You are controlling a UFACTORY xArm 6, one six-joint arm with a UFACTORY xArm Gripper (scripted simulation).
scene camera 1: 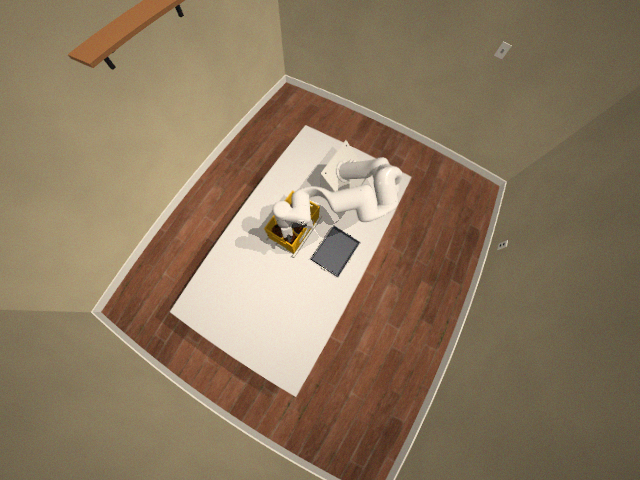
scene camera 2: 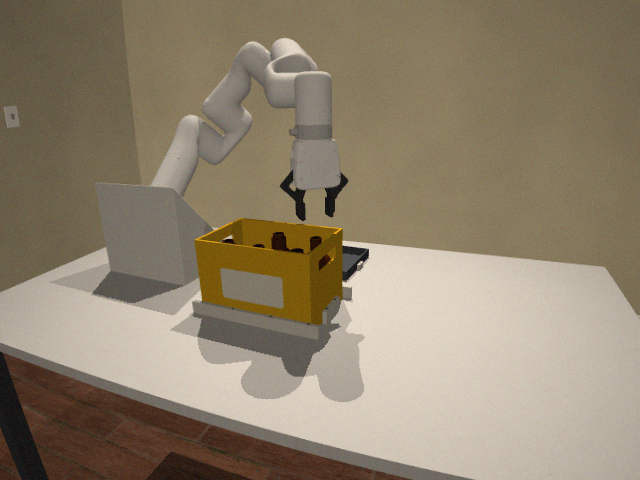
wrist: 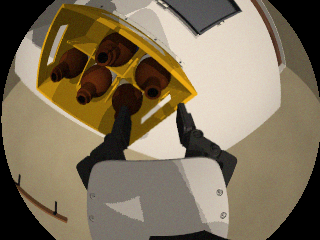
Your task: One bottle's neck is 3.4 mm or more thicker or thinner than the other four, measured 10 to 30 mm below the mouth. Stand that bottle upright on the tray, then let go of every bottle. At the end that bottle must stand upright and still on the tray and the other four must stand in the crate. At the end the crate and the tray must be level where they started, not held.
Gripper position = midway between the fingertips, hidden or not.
Note:
In view: the gripper (scene camera 2: pixel 315 217), a bottle (wrist: pixel 150 76), a yellow crate (scene camera 2: pixel 284 284), a dark grey tray (scene camera 1: pixel 333 254), a bottle (wrist: pixel 126 94), a bottle (wrist: pixel 95 82) and a bottle (wrist: pixel 72 63).
The yellow crate shows as well in the wrist view (wrist: pixel 83 32). The gripper is seen too in the wrist view (wrist: pixel 153 112).

